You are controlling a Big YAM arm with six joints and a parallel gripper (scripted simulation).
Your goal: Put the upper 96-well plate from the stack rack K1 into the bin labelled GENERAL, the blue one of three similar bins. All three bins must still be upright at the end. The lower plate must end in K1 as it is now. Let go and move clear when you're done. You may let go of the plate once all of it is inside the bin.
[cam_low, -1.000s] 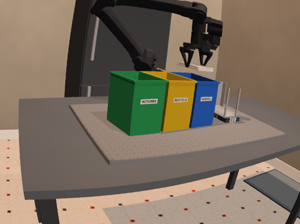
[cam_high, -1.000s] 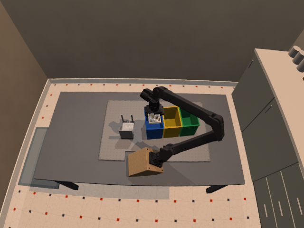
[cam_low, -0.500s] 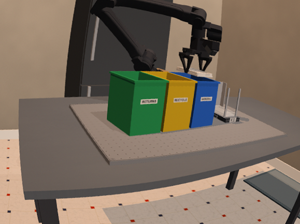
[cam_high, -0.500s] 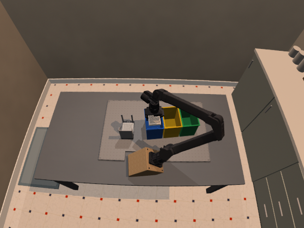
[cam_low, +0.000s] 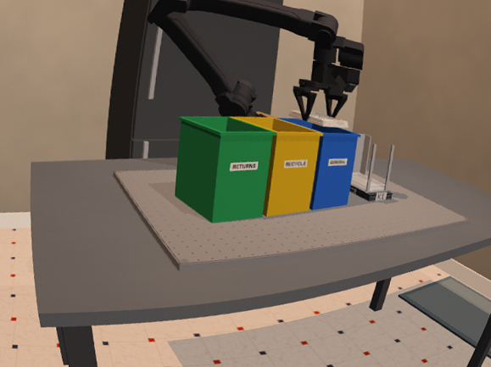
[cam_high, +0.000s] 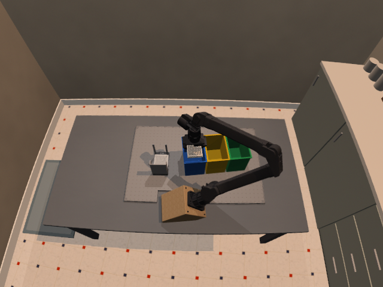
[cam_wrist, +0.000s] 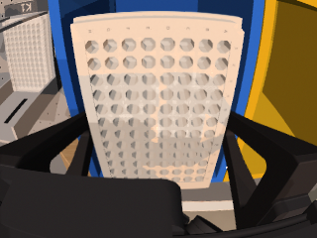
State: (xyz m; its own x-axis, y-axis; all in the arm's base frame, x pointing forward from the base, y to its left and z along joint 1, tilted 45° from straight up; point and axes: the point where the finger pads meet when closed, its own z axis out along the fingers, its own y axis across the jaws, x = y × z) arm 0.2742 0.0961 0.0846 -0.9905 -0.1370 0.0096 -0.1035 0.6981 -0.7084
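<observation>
Right now my hand is 11 cm above the blue bin labelled general. Round my hand: white 96-well plate: right at my hand; green returns bin: 26 cm to the right, 11 cm below, 3 cm ahead; yellow recycle bin: 13 cm to the right, 11 cm below, 2 cm ahead.
</observation>
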